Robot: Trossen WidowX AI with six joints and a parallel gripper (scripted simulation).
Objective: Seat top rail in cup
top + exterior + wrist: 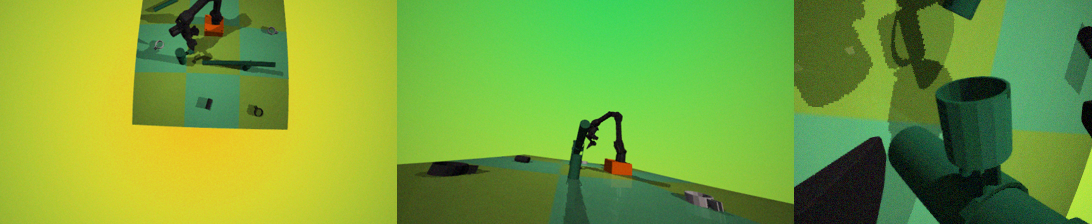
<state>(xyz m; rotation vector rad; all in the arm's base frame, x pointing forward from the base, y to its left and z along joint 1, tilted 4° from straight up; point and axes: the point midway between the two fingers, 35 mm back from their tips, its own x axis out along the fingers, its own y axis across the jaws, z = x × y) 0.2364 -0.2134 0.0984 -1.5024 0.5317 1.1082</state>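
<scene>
Right now my gripper tip is 3 cm short of the rail-end cup, 3 cm above it and 2 cm to the left of it. Also, from my gripper tip: loop cap: 42 cm to the left, 13 cm ahead, 6 cm below; then dark part: 41 cm ahead, 15 cm below, 11 cm to the left.
</scene>
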